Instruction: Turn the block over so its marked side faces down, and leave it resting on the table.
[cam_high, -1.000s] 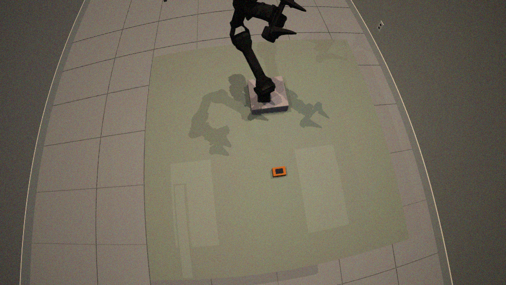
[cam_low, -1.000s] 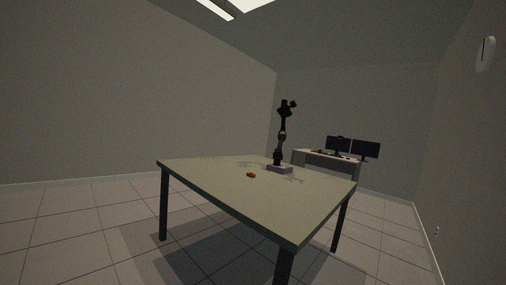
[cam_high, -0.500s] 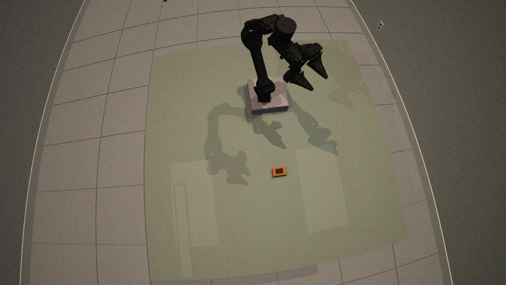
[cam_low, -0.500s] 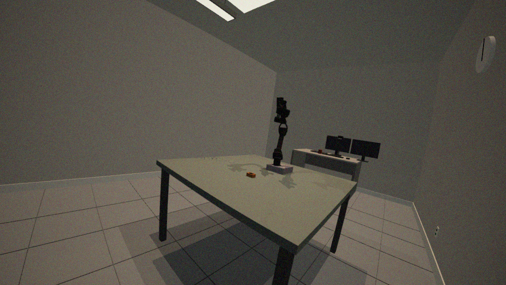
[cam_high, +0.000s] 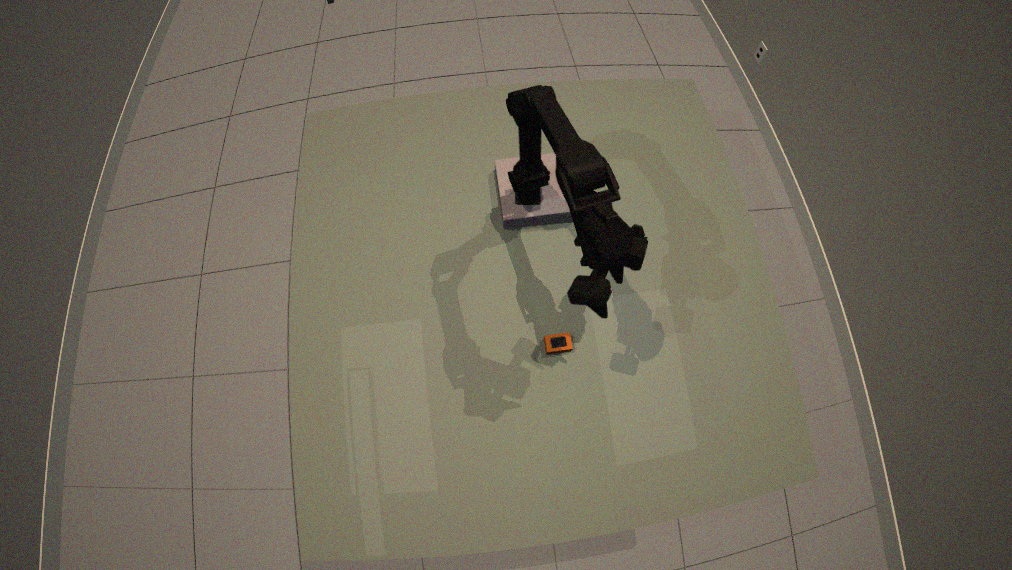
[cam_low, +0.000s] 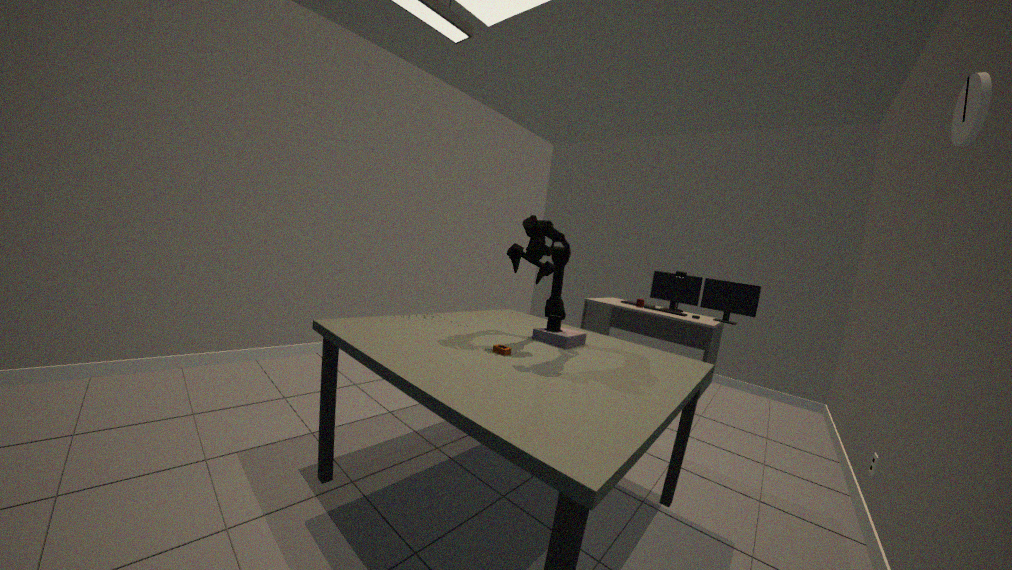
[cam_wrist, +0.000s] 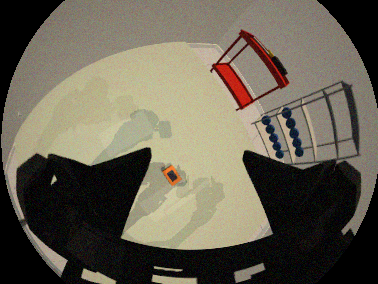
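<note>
Right now the block is 1 cm ahead of my gripper tip, 7 cm to the right of it and 29 cm below it.
</note>
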